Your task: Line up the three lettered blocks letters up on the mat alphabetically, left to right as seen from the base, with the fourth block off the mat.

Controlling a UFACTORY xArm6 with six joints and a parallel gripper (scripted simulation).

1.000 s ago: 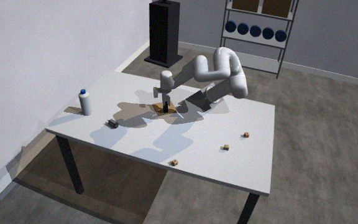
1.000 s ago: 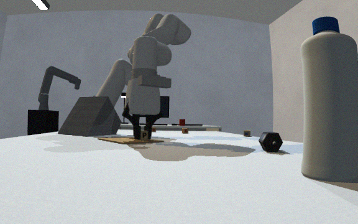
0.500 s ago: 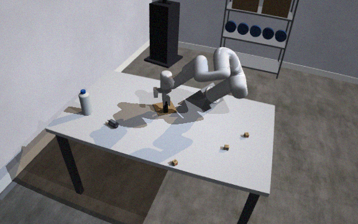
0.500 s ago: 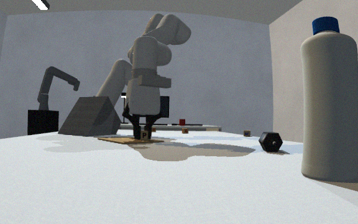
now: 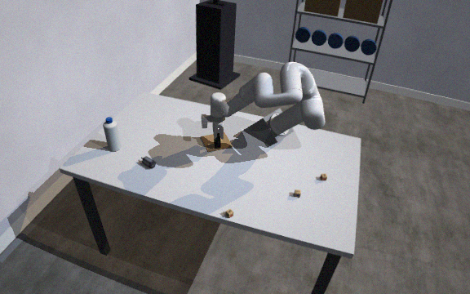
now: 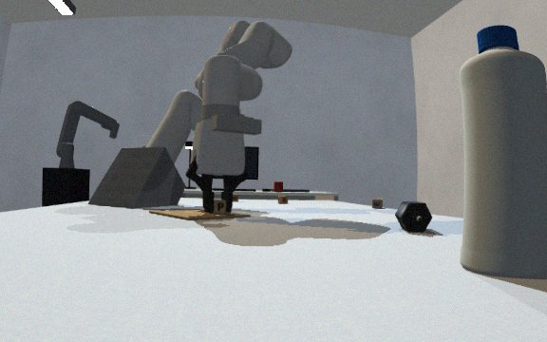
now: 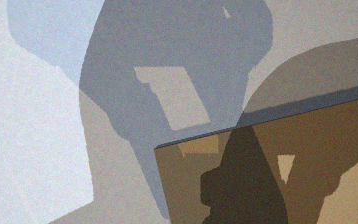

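The tan mat is 3 cm behind my hand, 2 cm to the right of it and 2 cm below it. The rest, counted from my hand: white bottle 31 cm ahead, 45 cm to the right, 6 cm above; black hexagonal object 32 cm ahead, 21 cm to the right, 1 cm below.
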